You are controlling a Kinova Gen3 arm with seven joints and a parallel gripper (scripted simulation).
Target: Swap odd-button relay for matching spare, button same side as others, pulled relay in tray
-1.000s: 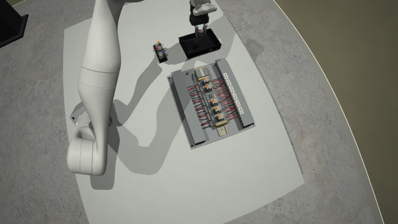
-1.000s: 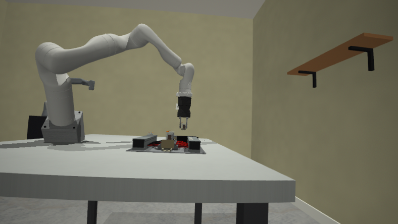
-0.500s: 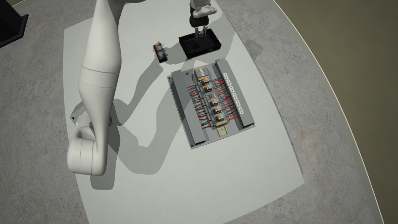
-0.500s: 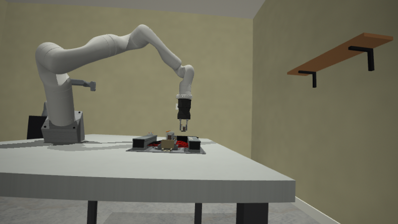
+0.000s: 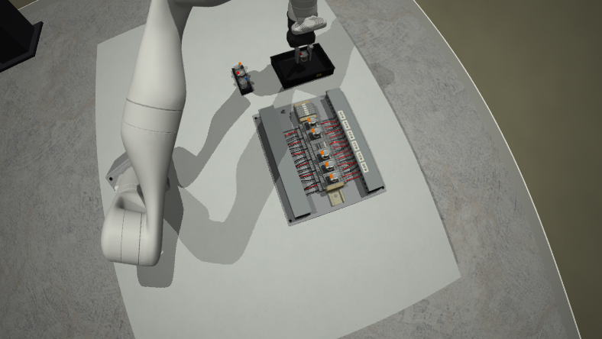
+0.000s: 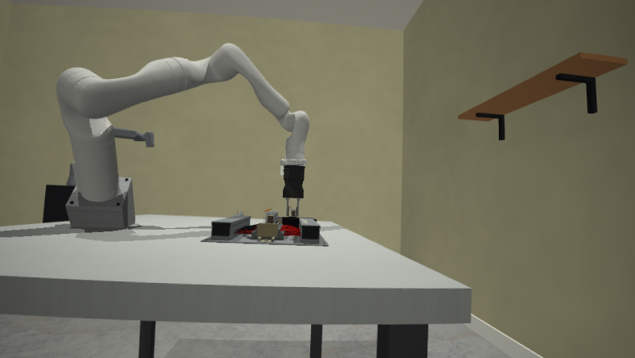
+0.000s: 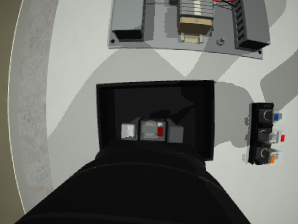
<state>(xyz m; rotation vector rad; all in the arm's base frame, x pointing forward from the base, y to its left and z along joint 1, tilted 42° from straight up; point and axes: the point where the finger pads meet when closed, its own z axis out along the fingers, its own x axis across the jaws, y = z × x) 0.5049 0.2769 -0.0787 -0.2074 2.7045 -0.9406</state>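
Now: hand 4 cm above the black tray.
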